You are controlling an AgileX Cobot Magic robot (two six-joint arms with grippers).
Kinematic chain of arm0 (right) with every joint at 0, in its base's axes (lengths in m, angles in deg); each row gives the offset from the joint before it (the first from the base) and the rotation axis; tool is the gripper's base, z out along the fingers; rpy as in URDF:
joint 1: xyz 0 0 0.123 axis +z
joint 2: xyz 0 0 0 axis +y
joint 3: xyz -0.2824 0 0.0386 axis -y
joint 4: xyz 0.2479 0 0.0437 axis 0.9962 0 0.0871
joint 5: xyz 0 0 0 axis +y
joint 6: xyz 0.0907 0 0.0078 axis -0.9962 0 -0.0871
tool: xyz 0 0 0 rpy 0 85 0
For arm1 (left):
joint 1: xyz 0 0 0.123 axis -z
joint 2: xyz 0 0 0 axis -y
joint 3: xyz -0.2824 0 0.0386 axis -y
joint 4: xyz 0.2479 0 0.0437 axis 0.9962 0 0.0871
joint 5: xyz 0 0 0 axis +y
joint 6: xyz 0.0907 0 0.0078 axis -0.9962 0 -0.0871
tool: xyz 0 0 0 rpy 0 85 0
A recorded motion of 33 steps. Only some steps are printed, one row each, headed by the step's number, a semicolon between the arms.
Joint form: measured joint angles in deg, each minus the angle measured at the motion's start. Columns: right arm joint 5, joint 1, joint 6, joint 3, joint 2, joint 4; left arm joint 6, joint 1, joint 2, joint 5, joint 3, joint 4.
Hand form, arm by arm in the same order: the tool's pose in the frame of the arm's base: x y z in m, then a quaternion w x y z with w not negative. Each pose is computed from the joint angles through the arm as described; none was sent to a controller.
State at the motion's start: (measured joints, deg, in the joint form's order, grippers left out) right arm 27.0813 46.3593 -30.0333 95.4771 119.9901 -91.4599; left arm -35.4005 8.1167 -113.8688 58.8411 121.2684 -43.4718
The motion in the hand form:
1: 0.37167 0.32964 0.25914 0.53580 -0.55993 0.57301 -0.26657; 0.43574 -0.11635 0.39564 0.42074 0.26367 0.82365 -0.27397
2: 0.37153 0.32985 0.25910 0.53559 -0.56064 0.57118 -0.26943; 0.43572 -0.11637 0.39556 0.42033 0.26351 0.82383 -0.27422
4: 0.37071 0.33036 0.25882 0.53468 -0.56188 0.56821 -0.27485; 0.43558 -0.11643 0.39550 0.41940 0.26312 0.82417 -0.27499
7: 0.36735 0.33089 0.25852 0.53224 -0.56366 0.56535 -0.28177; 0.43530 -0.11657 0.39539 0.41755 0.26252 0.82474 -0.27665
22: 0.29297 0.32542 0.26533 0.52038 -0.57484 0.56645 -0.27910; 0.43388 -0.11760 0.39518 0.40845 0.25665 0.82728 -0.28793
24: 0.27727 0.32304 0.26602 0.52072 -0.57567 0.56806 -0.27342; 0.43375 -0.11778 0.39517 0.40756 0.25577 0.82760 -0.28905
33: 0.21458 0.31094 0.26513 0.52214 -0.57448 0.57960 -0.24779; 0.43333 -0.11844 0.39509 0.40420 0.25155 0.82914 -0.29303
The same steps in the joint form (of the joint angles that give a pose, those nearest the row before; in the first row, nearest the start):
1: 0.17 0.04 0.01 0.00 0.04 -0.37; 0.02 0.00 -0.01 0.04 0.00 0.00
2: 0.38 0.10 0.02 -0.01 0.07 -0.71; 0.06 0.00 -0.01 0.07 0.00 0.00
4: 0.88 0.29 0.04 -0.12 0.09 -1.27; 0.17 0.00 -0.01 0.17 0.00 -0.02
7: 1.81 0.76 0.06 -0.78 -0.22 -1.81; 0.34 0.00 -0.01 0.38 0.00 -0.09
22: 8.73 8.63 -4.14 -15.94 -10.88 -2.28; 1.49 0.01 -0.01 1.30 0.00 -0.72
24: 9.84 10.38 -5.57 -18.99 -13.07 -2.26; 1.65 0.03 -0.01 1.37 0.00 -0.76
33: 15.11 18.35 -11.37 -30.16 -21.09 -0.73; 2.38 0.09 -0.01 1.56 0.00 -0.86

